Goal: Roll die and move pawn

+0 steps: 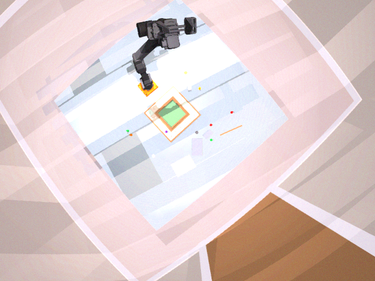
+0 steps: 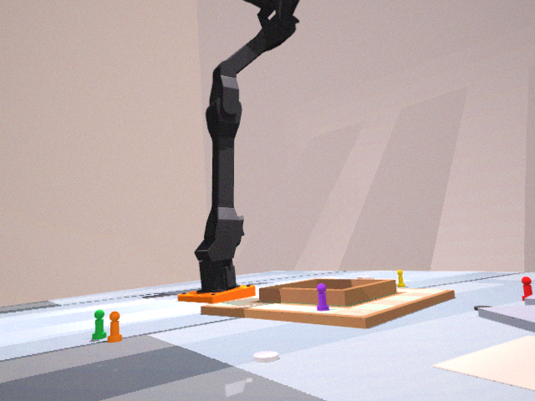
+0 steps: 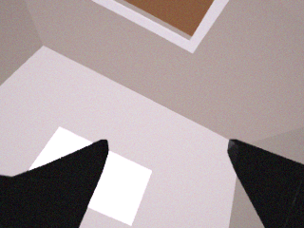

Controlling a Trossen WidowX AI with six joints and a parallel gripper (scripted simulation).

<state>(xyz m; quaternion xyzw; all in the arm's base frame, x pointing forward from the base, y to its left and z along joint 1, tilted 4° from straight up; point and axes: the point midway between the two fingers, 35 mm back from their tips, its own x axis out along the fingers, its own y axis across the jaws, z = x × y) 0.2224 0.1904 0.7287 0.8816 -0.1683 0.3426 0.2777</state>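
Now: gripper tip 20 mm short of the white die, 30 mm to the right of it and 770 mm above it. Round my gripper tip: walled tray (40 mm ahead, 190 mm to the right, 780 mm below); then yellow pawn (70 mm ahead, 80 mm to the left, 770 mm below); then purple pawn (90 mm ahead, 310 mm to the right, 760 mm below).
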